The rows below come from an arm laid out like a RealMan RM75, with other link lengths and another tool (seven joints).
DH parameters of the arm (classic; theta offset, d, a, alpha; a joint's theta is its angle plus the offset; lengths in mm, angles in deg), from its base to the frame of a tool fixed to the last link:
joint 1: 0 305.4 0 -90
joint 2: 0 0 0 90
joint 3: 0 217.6 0 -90
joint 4: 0 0 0 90
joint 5: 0 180.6 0 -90
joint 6: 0 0 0 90
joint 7: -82 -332.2 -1.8 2.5
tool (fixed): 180 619.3 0 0
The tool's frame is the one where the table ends.
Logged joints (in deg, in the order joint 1, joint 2, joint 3, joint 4, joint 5, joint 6, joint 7), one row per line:
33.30, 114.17, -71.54, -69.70, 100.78, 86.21, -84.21
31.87, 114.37, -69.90, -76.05, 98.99, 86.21, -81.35
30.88, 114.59, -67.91, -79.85, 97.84, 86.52, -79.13
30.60, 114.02, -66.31, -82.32, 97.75, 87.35, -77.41
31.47, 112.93, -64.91, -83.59, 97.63, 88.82, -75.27
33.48, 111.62, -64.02, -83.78, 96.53, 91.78, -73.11
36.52, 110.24, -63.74, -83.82, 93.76, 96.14, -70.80
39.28, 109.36, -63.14, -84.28, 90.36, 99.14, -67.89
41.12, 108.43, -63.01, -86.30, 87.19, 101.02, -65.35
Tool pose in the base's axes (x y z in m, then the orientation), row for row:
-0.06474, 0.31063, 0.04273, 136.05, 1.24, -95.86
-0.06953, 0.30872, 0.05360, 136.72, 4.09, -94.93
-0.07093, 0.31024, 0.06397, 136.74, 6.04, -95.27
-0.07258, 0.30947, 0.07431, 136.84, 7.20, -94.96
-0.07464, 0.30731, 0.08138, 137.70, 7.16, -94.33
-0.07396, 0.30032, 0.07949, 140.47, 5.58, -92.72
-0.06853, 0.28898, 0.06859, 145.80, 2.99, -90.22
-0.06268, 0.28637, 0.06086, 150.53, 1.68, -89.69
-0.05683, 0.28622, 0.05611, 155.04, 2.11, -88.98
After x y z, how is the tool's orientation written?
As angles about the fixed x, y, z axes (roll, pitch, yaw), in degrees.
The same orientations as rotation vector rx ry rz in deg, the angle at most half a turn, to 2 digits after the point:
97.73, -107.33, -44.53
100.80, -106.79, -46.47
101.84, -107.08, -48.54
102.91, -106.77, -49.52
103.89, -106.75, -48.58
105.81, -107.13, -44.21
109.47, -108.14, -36.37
112.02, -110.56, -30.83
115.64, -112.68, -27.16

